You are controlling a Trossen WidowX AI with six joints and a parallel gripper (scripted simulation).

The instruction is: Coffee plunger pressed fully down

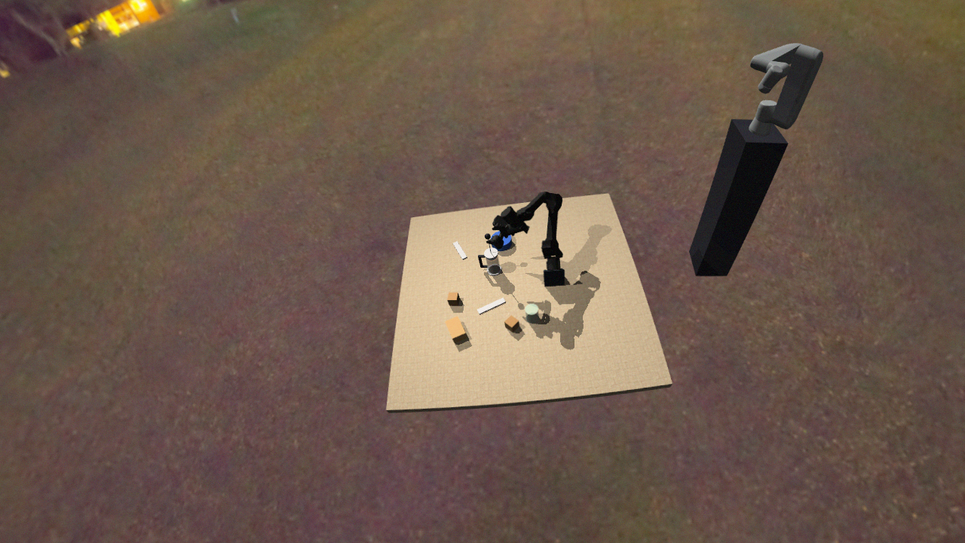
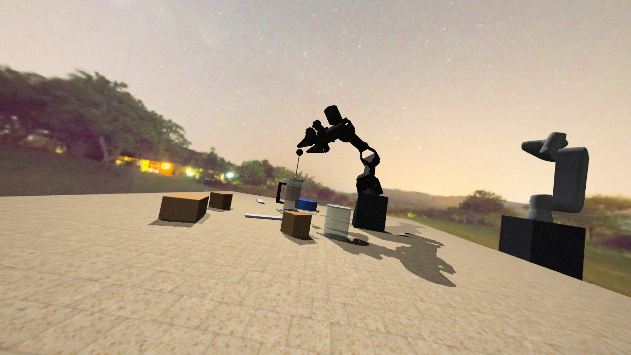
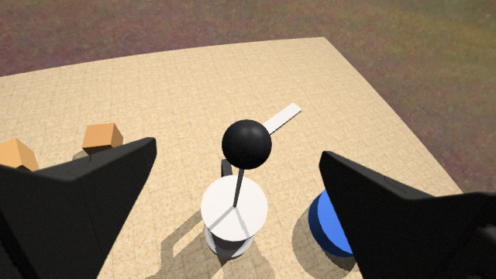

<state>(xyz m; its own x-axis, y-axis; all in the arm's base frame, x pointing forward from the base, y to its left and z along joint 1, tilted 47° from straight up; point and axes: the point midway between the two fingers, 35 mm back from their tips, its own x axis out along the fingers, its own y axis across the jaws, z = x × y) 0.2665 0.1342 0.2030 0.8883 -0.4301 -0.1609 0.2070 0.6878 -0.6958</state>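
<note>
Right now the coffee press is 15 cm below my gripper tip, 3 cm ahead of it and 1 cm to the right of it. Round my gripper tip: pale green cylinder (30 cm to the left, 24 cm below, 21 cm behind); blue block (26 cm below, 21 cm to the right, 1 cm behind).
</note>
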